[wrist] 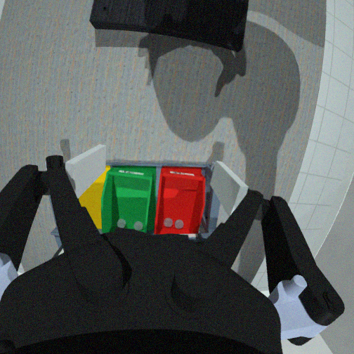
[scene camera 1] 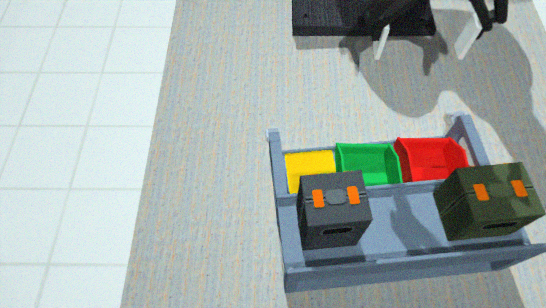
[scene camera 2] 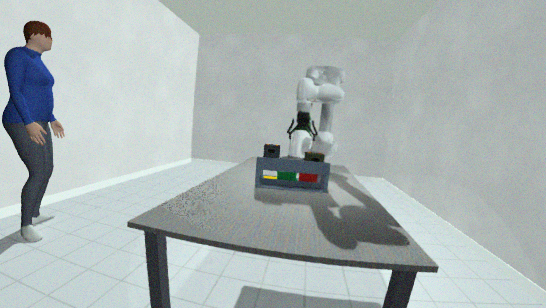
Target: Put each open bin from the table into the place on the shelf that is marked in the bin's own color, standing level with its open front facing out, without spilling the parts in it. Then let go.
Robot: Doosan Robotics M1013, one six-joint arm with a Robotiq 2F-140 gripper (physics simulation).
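Frame: origin at the arm's base, x left, y up, z ahead, level; centimetres.
Seen in the pictures: gripper, between the fingertips: (scene camera 1: 416, 52) (scene camera 2: 301, 145).
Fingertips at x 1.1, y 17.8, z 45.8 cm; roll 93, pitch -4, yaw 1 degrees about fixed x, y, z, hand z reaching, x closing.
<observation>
Pixels of each thing's top centre, then the offset from my fingertips to it. "spot": a spot on its surface instead. Level surfaces: height alone.
- green bin, a spot on its surface: (scene camera 1: 367, 162) spot: dx -5.5, dy -20.4, dz +9.5 cm
- red bin, a spot on its surface: (scene camera 1: 432, 155) spot: dx +7.7, dy -20.4, dz +8.6 cm
- dark grey case, centre of its top: (scene camera 1: 335, 196) (scene camera 2: 272, 144) dx -16.5, dy +1.1, dz +24.8 cm
- olive case, centre of its top: (scene camera 1: 500, 189) (scene camera 2: 314, 152) dx +6.5, dy -1.4, dz +24.1 cm
- table, height of its surface: dy -21.3 cm
A green bin (scene camera 1: 367, 162) (wrist: 131, 197) and a red bin (scene camera 1: 432, 155) (wrist: 181, 197) stand side by side in the grey-blue shelf (scene camera 1: 275, 165) (scene camera 2: 292, 163). Two round grey parts show in each bin in the wrist view. The yellow-marked place (scene camera 1: 310, 162) (wrist: 92, 197) is left of the green bin and looks flat, with no bin seen on it. No loose bin shows on the table. My gripper (scene camera 1: 425, 39) (scene camera 2: 302, 137) (wrist: 159, 165) is open and empty, raised clear of the bins. In the wrist view its fingers frame the green and red bins.
A dark grey case (scene camera 1: 335, 210) (scene camera 2: 271, 150) and an olive case (scene camera 1: 492, 200) (scene camera 2: 314, 157) stand on the shelf's top. A black block (scene camera 1: 320, 20) (wrist: 150, 14) lies on the table (scene camera 2: 225, 235) behind the shelf. A person (scene camera 2: 30, 85) in blue stands left of the table.
</observation>
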